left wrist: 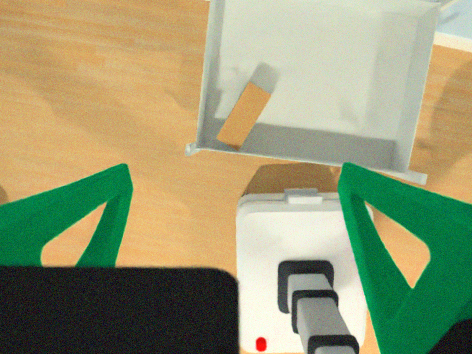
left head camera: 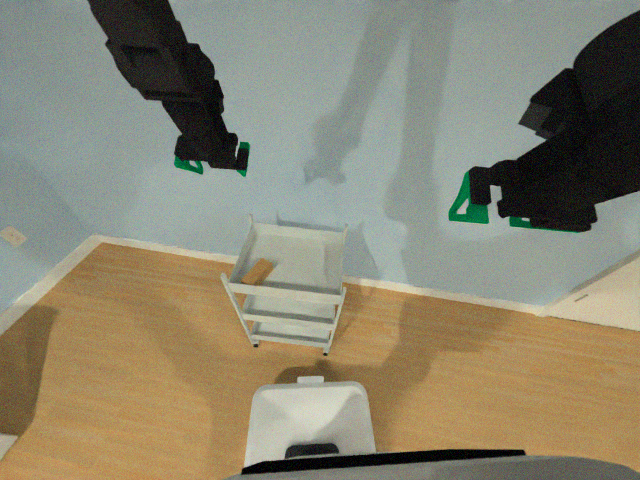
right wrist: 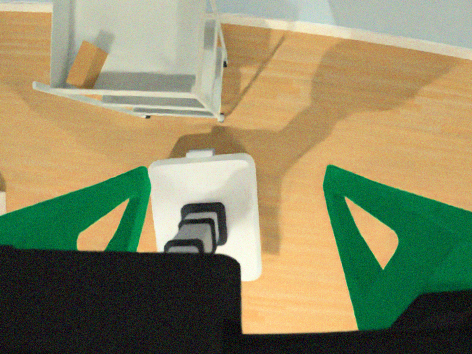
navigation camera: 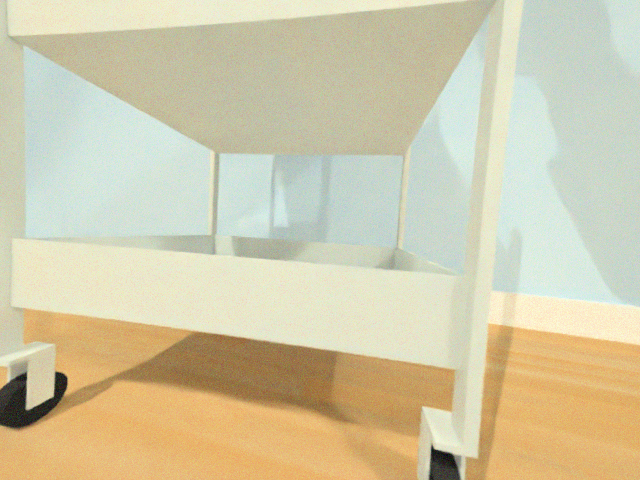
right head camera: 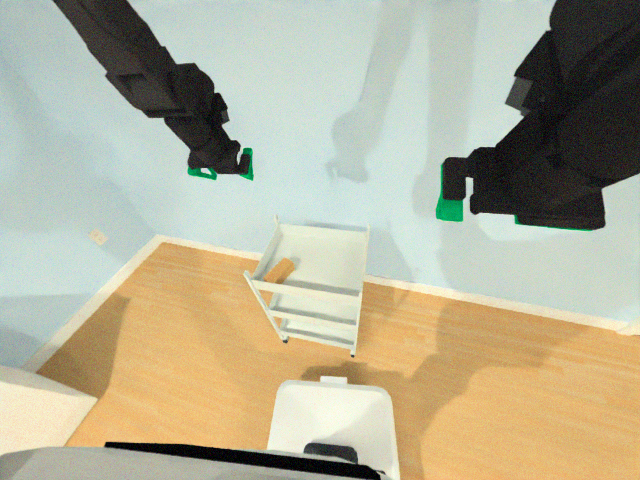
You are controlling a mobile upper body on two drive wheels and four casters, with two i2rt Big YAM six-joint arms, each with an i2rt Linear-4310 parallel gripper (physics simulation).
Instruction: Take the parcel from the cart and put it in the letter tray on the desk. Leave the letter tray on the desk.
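Places are measured from the left arm's base along level axes (x ahead, y left, z up), in metres.
Pixels of known places: left gripper, fingertip midpoint: point(left wrist: 235, 175) point(left head camera: 223, 173) point(right head camera: 234, 178); right gripper, fingertip midpoint: point(left head camera: 480, 219) point(right wrist: 236, 175) point(right head camera: 475, 216).
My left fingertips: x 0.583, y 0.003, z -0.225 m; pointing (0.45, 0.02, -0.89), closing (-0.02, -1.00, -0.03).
Behind a point stands the place of what it marks.
The parcel, a brown oblong box point(left head camera: 257, 271) @(x 0.628, y -0.003, z -0.695 m) point(right head camera: 279, 270) @(x 0.626, y -0.005, z -0.695 m) point(left wrist: 244, 115) @(x 0.631, y -0.002, z -0.695 m) point(right wrist: 87, 65) @(x 0.624, y -0.018, z -0.695 m), lies slantwise in the top tray of the pale grey cart point(left head camera: 289, 291) @(x 0.534, y -0.134, z -0.692 m) point(right head camera: 315, 291) @(x 0.530, y -0.166, z -0.689 m) point(left wrist: 310, 158) @(x 0.537, y -0.147, z -0.747 m) point(right wrist: 135, 93) @(x 0.532, y -0.147, z -0.711 m) point(navigation camera: 232, 294) @(x 0.533, y -0.142, z -1.243 m), at the picture's left near the cart's front wall. My left gripper point(left head camera: 221, 170) @(x 0.583, y 0.003, z -0.225 m) point(right head camera: 232, 176) @(x 0.583, y 0.003, z -0.225 m) point(left wrist: 235, 175) @(x 0.583, y 0.003, z -0.225 m) is open and empty, high up and apart from the parcel. My right gripper point(left head camera: 498, 222) point(right head camera: 488, 219) @(x 0.340, y -0.450, z -0.139 m) point(right wrist: 236, 175) @(x 0.340, y -0.450, z -0.139 m) is open and empty, farther to the right. The desk and the letter tray do not show in these views.
My white base point(left head camera: 310, 408) @(x 0.222, y -0.222, z -1.150 m) point(right head camera: 333, 408) @(x 0.223, y -0.231, z -1.150 m) point(left wrist: 270, 235) @(x 0.207, y -0.093, z -1.150 m) point(right wrist: 205, 185) @(x 0.188, y -0.246, z -1.150 m) stands in front of the cart. A blue wall point(left head camera: 310, 103) @(x 1.089, y -0.209, z -0.223 m) rises behind the cart. A pale box-like block point(right head camera: 41, 408) @(x 0.120, y 1.090, z -1.100 m) shows at the lower left of the right head camera view.
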